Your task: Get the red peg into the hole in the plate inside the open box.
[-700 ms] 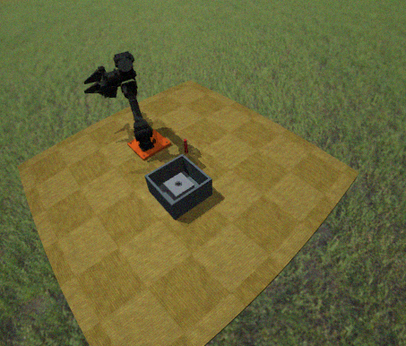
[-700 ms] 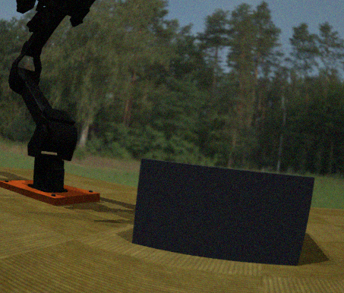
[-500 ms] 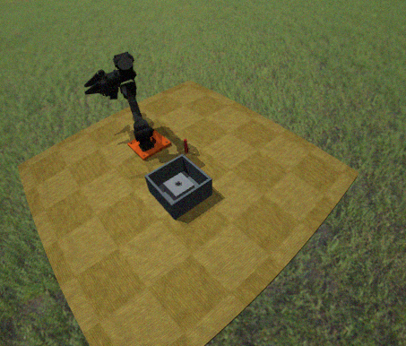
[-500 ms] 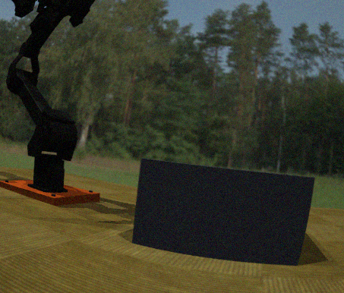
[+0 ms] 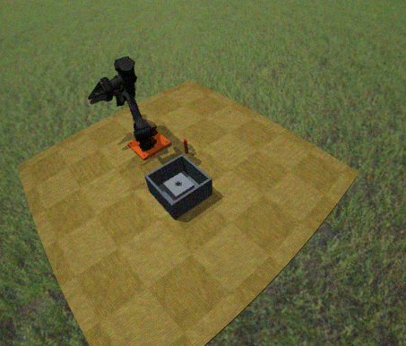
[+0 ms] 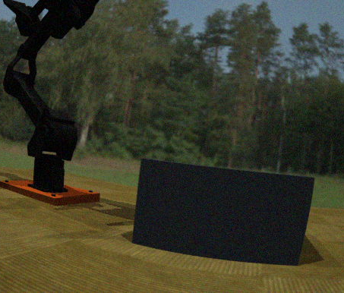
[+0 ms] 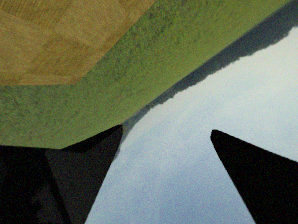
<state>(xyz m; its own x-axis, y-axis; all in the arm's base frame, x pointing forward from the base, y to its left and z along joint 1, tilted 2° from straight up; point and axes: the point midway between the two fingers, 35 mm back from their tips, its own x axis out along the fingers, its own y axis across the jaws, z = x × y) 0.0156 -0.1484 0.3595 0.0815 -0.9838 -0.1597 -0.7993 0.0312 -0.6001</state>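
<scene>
Now: the red peg 130 mm ahead of my gripper tip, 340 mm to the left of it and 320 mm below it. Round my gripper tip: dark grey box (330 mm ahead, 200 mm to the left, 340 mm below); then grey plate (330 mm ahead, 200 mm to the left, 320 mm below).
</scene>
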